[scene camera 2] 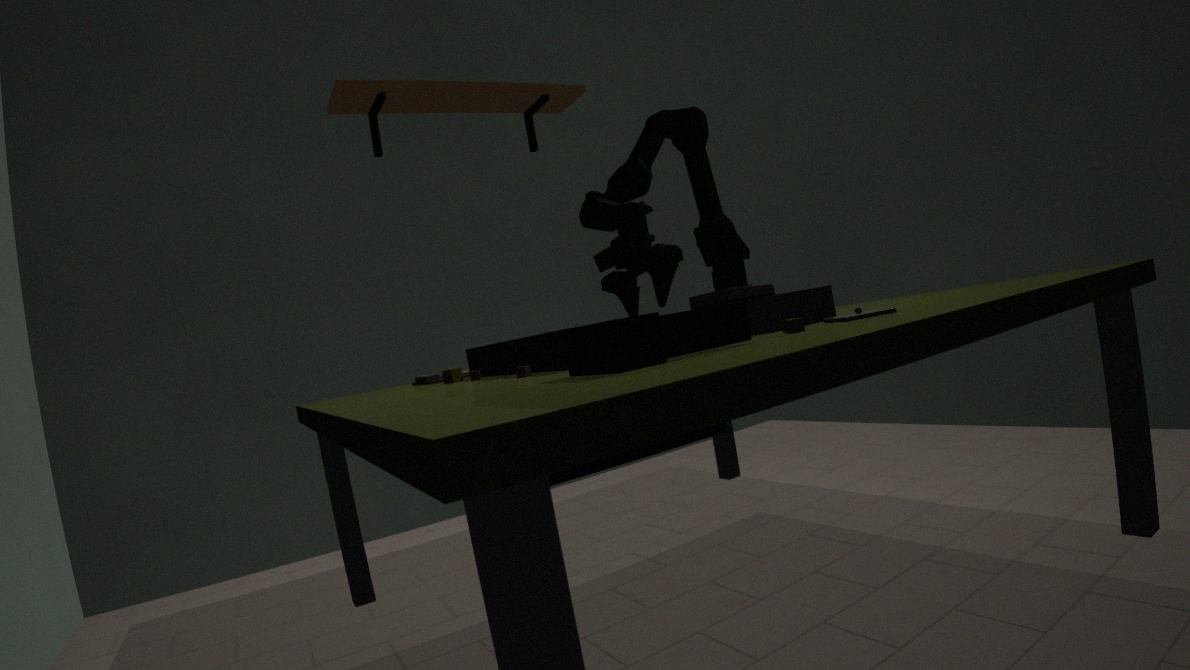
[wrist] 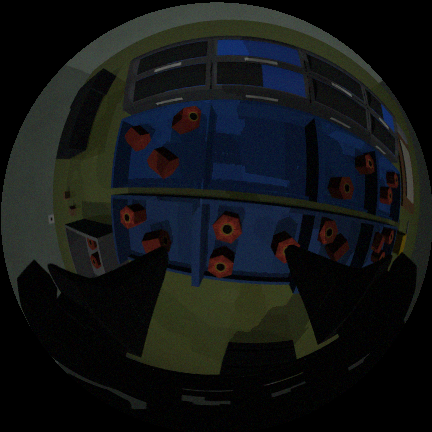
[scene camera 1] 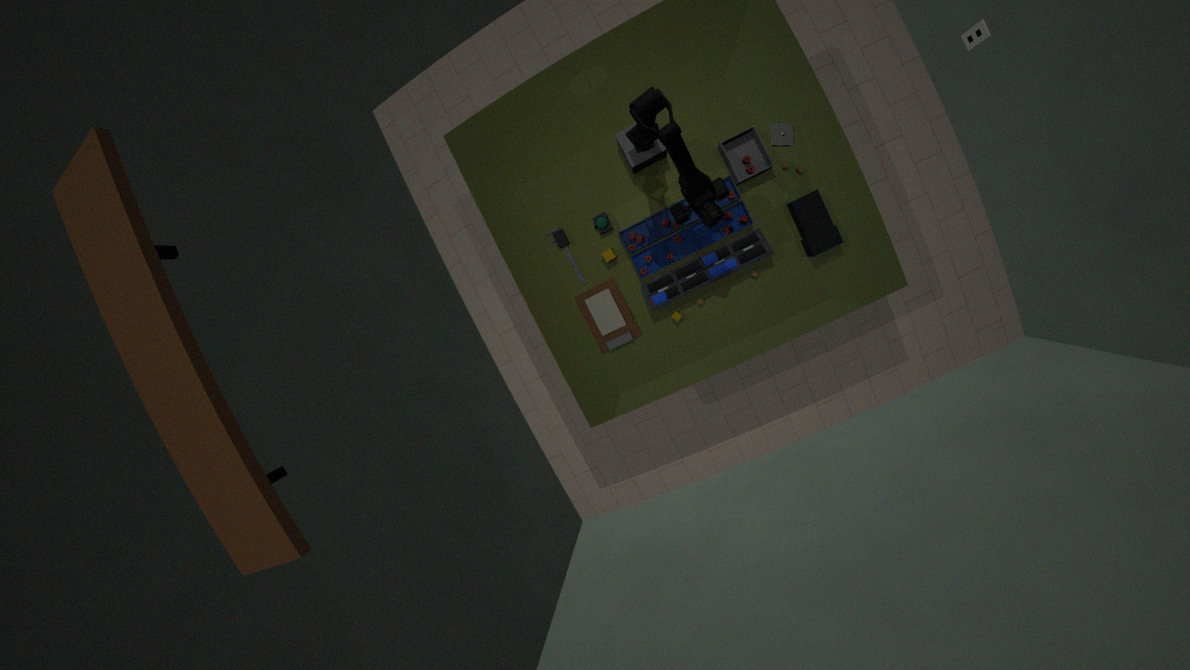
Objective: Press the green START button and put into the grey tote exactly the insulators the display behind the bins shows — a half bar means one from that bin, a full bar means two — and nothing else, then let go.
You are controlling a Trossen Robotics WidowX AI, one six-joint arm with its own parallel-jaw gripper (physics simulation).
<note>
The gripper (scene camera 2: 648, 313) is open and holds nothing. Further things: a dark box (scene camera 2: 616, 346), a grey tote (scene camera 2: 765, 314) and a display (scene camera 2: 545, 352).
The gripper shows as well in the wrist view (wrist: 229, 253). The dark box shows as well in the wrist view (wrist: 73, 140) and in scene camera 1 (scene camera 1: 818, 233).
</note>
